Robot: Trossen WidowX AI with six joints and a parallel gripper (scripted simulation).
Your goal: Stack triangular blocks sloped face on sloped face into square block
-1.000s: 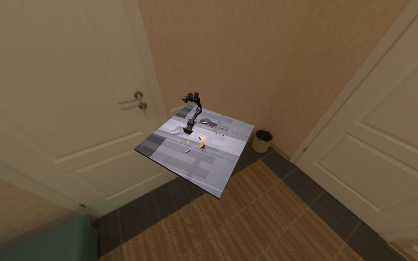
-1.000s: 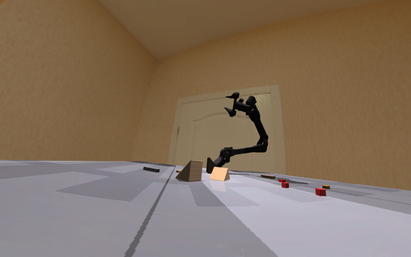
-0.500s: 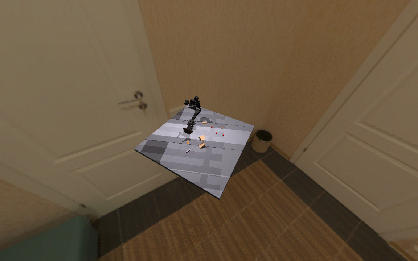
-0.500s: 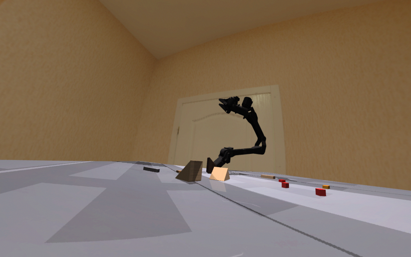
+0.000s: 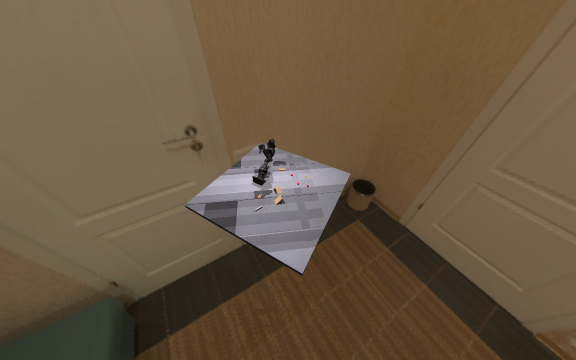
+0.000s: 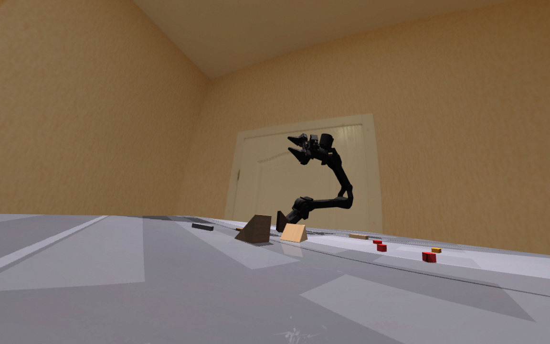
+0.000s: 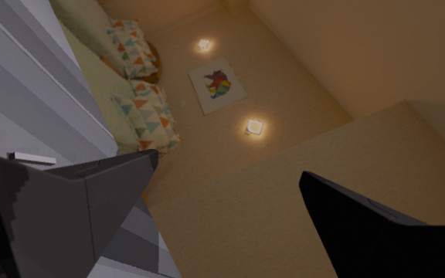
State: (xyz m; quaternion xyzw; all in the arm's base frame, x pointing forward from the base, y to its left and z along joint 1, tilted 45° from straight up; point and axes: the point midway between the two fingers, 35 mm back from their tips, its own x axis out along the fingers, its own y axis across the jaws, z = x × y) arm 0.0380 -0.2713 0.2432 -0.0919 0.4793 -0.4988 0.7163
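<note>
Right now the block is 150 mm ahead of my gripper tip and 380 mm below it. From my gripper tip the other things lie so: dark bar 80 mm ahead, 290 mm to the right, 400 mm below; then flat tan bar 60 mm ahead, 330 mm to the left, 400 mm below; then orange piece 360 mm ahead, 330 mm to the left, 400 mm below.
</note>
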